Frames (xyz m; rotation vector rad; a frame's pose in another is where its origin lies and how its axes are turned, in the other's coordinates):
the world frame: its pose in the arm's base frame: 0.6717 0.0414 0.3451 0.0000 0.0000 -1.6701
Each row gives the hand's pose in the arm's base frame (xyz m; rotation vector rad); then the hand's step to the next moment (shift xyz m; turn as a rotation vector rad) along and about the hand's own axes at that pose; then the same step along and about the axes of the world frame.
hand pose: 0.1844 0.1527 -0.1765 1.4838 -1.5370 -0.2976
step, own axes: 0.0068 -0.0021 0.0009 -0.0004 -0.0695 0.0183
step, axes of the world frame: 0.0066 0.0026 0.0010 0.0205 0.0335 -0.0602
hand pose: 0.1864 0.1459 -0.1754 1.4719 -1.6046 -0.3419
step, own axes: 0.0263 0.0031 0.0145 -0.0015 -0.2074 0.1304
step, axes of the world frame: 0.0289 -0.0070 0.0053 0.0935 0.0459 -0.2217
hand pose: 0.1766 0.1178 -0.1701 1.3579 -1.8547 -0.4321
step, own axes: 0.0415 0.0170 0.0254 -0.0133 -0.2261 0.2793
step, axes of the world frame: 0.0392 -0.0315 0.0113 0.1246 -0.0499 -0.3336
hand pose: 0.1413 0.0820 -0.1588 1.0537 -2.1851 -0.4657
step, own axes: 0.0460 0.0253 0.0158 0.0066 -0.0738 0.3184
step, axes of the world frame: 0.0248 -0.0439 0.0216 0.0581 -0.1780 -0.2680
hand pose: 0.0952 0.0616 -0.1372 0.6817 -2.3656 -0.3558
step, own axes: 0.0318 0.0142 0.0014 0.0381 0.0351 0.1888
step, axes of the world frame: 0.0084 -0.0266 0.0209 -0.0065 -0.1624 -0.1091
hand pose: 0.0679 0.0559 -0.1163 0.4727 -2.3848 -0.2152
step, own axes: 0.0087 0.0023 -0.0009 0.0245 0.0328 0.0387
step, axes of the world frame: 0.0019 -0.0060 0.0065 -0.0164 -0.0536 -0.0053
